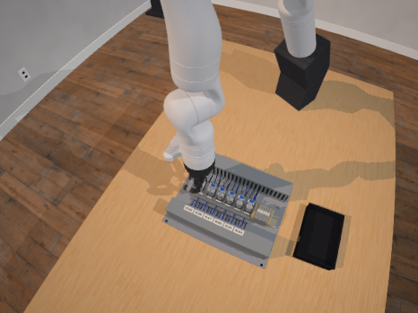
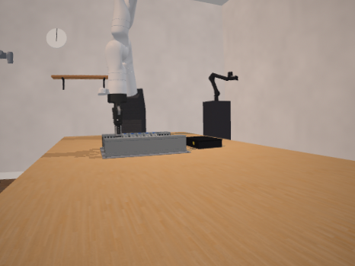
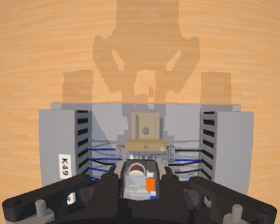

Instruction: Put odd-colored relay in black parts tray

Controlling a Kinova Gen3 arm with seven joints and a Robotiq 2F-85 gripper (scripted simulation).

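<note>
Right now my hand is 10 mm above the relay. Also, from my hand: black parts tray (30 mm behind, 370 mm to the left, 70 mm below).
</note>
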